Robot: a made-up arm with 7 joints. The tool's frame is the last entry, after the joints. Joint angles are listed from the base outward. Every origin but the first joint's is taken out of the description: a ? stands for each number. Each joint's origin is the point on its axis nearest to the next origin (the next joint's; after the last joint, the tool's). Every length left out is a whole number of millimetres.
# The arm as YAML. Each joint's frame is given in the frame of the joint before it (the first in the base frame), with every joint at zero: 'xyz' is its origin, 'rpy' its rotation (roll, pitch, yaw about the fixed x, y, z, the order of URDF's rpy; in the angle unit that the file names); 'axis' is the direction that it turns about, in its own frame. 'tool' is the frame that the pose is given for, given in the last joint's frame.
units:
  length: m
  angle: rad
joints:
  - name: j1
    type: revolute
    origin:
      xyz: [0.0, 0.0, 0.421]
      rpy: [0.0, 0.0, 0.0]
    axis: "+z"
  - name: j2
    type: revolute
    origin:
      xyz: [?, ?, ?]
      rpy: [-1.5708, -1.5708, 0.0]
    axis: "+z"
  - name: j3
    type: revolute
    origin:
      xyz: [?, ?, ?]
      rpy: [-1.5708, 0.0, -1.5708]
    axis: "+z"
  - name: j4
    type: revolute
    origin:
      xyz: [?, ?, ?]
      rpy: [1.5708, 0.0, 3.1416]
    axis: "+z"
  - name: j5
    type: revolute
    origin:
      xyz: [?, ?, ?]
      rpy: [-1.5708, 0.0, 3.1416]
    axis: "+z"
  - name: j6
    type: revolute
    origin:
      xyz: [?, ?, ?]
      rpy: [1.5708, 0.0, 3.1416]
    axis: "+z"
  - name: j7
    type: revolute
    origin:
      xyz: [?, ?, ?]
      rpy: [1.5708, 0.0, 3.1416]
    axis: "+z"
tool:
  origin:
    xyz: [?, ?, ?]
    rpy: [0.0, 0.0, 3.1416]
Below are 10 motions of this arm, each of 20 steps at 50 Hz.
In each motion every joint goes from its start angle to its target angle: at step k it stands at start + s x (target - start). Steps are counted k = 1, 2, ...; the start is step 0. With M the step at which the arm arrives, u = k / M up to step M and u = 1 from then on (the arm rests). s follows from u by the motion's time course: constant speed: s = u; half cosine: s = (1 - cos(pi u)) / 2; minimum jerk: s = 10 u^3 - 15 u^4 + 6 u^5.
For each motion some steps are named. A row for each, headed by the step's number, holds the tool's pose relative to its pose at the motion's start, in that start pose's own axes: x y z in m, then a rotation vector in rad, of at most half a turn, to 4 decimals.
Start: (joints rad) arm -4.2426 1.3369 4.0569 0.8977 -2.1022 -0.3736 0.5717
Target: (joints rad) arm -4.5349 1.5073 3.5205 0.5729 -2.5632 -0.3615 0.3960
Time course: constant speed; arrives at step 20
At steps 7, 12, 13, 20:
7: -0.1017 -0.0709 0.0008 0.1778 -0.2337 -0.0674
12: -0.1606 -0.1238 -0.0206 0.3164 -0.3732 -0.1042
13: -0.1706 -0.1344 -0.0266 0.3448 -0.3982 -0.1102
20: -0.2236 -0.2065 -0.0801 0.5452 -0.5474 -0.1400

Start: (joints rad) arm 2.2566 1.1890 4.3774 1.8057 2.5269 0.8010 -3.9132
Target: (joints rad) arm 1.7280 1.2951 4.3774 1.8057 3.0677 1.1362 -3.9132
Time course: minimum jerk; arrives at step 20
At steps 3, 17, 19, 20:
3: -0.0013 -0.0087 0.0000 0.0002 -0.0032 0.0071
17: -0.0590 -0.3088 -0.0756 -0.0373 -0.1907 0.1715
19: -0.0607 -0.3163 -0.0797 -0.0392 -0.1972 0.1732
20: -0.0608 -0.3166 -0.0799 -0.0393 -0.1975 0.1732

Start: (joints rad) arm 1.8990 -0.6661 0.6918 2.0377 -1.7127 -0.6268 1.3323
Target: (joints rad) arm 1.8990 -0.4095 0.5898 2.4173 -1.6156 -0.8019 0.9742
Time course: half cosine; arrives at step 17
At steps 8, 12, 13, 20:
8: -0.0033 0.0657 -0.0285 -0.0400 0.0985 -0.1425
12: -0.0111 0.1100 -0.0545 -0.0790 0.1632 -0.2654
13: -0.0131 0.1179 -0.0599 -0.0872 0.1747 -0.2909
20: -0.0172 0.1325 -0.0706 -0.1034 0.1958 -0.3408

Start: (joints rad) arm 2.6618 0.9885 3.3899 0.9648 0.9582 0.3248 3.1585
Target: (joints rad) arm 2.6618 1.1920 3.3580 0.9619 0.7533 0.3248 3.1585
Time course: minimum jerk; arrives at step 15
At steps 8, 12, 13, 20:
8: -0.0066 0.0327 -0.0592 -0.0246 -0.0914 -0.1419
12: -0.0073 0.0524 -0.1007 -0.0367 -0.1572 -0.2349
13: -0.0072 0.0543 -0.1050 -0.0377 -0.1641 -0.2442
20: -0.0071 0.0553 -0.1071 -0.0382 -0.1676 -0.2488

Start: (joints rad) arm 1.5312 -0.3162 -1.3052 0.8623 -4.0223 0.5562 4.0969
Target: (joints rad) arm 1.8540 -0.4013 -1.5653 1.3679 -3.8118 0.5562 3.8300
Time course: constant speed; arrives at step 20
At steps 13, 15, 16, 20:
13: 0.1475 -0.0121 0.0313 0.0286 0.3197 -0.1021
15: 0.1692 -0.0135 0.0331 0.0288 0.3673 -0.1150
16: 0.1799 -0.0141 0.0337 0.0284 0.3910 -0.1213
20: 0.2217 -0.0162 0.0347 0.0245 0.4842 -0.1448

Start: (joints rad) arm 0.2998 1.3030 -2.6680 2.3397 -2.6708 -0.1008 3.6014
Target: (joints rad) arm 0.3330 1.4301 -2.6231 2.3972 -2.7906 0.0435 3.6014
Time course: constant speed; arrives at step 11
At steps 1, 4, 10, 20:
1: 0.0050 -0.0117 -0.0035 0.0217 0.0180 -0.0106
4: 0.0200 -0.0467 -0.0153 0.0869 0.0728 -0.0414
10: 0.0493 -0.1162 -0.0451 0.2187 0.1852 -0.0994
20: 0.0541 -0.1276 -0.0508 0.2408 0.2043 -0.1087

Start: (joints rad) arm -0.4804 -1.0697 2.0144 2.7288 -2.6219 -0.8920 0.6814
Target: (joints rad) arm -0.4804 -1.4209 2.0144 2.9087 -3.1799 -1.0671 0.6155
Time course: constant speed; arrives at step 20
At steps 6, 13, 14, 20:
6: 0.0524 0.0069 0.0322 0.1374 -0.0048 -0.2096
13: 0.1141 0.0124 0.0638 0.2886 -0.0228 -0.4496
14: 0.1230 0.0130 0.0679 0.3093 -0.0266 -0.4834
20: 0.1770 0.0159 0.0893 0.4287 -0.0566 -0.6829

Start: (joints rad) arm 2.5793 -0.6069 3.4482 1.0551 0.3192 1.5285 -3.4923
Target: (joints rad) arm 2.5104 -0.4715 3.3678 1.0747 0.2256 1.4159 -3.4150
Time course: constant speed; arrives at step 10
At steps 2, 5, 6, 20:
2: 0.0112 -0.0074 -0.0183 0.0264 -0.0548 0.0284
5: 0.0298 -0.0182 -0.0453 0.0646 -0.1371 0.0725
6: 0.0365 -0.0218 -0.0541 0.0769 -0.1645 0.0875
20: 0.0656 -0.0357 -0.0883 0.1246 -0.2744 0.1491

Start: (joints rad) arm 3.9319 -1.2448 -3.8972 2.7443 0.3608 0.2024 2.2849
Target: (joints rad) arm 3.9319 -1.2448 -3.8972 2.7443 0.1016 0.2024 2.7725
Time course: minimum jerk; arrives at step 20
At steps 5, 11, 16, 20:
5: -0.0009 0.0008 0.0000 0.0036 0.0040 0.0242
11: -0.0050 0.0051 0.0001 0.0234 0.0202 0.1386
16: -0.0076 0.0084 0.0003 0.0397 0.0288 0.2201
20: -0.0080 0.0089 0.0003 0.0426 0.0300 0.2336

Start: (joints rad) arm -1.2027 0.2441 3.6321 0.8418 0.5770 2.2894 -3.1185
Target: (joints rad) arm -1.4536 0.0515 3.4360 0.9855 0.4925 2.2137 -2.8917
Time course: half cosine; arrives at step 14
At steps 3, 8, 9, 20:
3: 0.0014 -0.0156 -0.0161 -0.0405 -0.0200 0.0316
8: 0.0112 -0.1002 -0.0800 -0.2331 -0.1002 0.1895
9: 0.0139 -0.1204 -0.0909 -0.2748 -0.1143 0.2252
20: 0.0225 -0.1781 -0.1148 -0.3881 -0.1468 0.3247

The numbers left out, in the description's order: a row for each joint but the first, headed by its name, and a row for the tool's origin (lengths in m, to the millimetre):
j2: 0.0 0.0 0.0
j3: 0.367 0.0 0.0
j4: -0.062 0.0 0.0
j5: 0.099 -0.436 0.0
j6: 0.0 0.0 0.0
j7: 0.064 0.081 0.0
tool: 0.0 0.0 0.0

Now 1 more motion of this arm.
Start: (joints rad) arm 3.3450 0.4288 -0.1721 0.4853 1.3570 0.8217 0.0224
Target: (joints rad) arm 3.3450 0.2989 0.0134 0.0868 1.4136 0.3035 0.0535
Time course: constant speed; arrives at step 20
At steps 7, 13, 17, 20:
7: -0.0120 0.0593 0.0114 -0.0851 0.1332 0.0407
13: -0.0217 0.1115 0.0131 -0.1648 0.2577 0.0603
17: -0.0276 0.1464 0.0099 -0.2202 0.3458 0.0651
20: -0.0318 0.1723 0.0054 -0.2624 0.4146 0.0642

